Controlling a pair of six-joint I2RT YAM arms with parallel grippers.
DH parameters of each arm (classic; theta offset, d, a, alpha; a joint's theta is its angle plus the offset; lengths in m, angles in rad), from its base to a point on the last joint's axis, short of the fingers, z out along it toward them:
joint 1: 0 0.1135 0.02 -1.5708
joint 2: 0 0 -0.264 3.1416
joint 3: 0.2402 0 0.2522 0
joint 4: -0.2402 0 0.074 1.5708
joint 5: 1.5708 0 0 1.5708
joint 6: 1.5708 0.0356 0 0
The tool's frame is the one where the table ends.
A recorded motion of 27 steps. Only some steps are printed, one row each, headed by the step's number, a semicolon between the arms.
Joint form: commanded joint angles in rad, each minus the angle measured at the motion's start. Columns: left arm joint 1, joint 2, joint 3, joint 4, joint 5, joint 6; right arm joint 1, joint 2, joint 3, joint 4, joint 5, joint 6.
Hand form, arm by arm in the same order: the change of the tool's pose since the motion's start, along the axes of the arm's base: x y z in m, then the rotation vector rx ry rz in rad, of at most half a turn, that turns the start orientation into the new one. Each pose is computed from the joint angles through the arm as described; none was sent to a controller.
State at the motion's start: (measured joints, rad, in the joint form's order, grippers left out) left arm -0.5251 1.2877 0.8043 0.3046 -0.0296 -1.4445; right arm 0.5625 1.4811 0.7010 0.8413 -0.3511 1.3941
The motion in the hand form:
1: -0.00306 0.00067 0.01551 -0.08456 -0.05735 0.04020; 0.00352 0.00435 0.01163 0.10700 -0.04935 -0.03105
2: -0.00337 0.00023 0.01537 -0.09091 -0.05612 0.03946; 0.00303 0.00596 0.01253 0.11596 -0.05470 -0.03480
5: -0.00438 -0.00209 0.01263 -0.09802 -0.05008 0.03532; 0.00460 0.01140 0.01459 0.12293 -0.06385 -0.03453
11: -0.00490 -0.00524 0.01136 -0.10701 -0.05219 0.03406; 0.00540 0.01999 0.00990 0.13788 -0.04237 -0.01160
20: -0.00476 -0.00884 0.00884 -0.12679 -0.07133 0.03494; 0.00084 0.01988 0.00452 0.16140 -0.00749 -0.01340
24: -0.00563 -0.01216 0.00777 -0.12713 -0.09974 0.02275; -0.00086 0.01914 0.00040 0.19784 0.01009 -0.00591
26: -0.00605 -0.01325 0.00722 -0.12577 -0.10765 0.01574; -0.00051 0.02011 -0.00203 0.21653 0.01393 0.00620
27: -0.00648 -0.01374 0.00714 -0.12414 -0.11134 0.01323; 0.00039 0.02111 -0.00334 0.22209 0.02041 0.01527
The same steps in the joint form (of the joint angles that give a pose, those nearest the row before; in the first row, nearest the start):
1: -0.0083 -0.0237 0.0072 0.0588 -0.0422 -0.0502; 0.0106 0.0283 0.0204 0.1268 0.0490 0.0614
2: -0.0101 -0.0237 0.0058 0.0621 -0.0425 -0.0562; 0.0167 0.0312 0.0222 0.1381 0.0596 0.0643
5: -0.0190 -0.0198 -0.0019 0.0717 -0.0460 -0.0656; 0.0292 0.0469 0.0410 0.1460 0.0720 0.0623
11: -0.0301 -0.0130 -0.0051 0.0878 -0.0551 -0.0728; 0.0491 0.0798 0.0515 0.1671 0.0720 0.0869
20: -0.0415 0.0006 -0.0177 0.1402 -0.0675 -0.0799; 0.0583 0.0771 0.0254 0.1862 0.0877 0.1254
24: -0.0526 0.0091 -0.0277 0.1845 -0.0689 -0.0637; 0.0595 0.0879 0.0067 0.2342 0.0881 0.1670
26: -0.0561 0.0116 -0.0312 0.1970 -0.0661 -0.0575; 0.0605 0.1034 0.0031 0.2672 0.0807 0.1865
27: -0.0582 0.0116 -0.0327 0.2010 -0.0662 -0.0539; 0.0606 0.1128 0.0056 0.2758 0.0732 0.1966

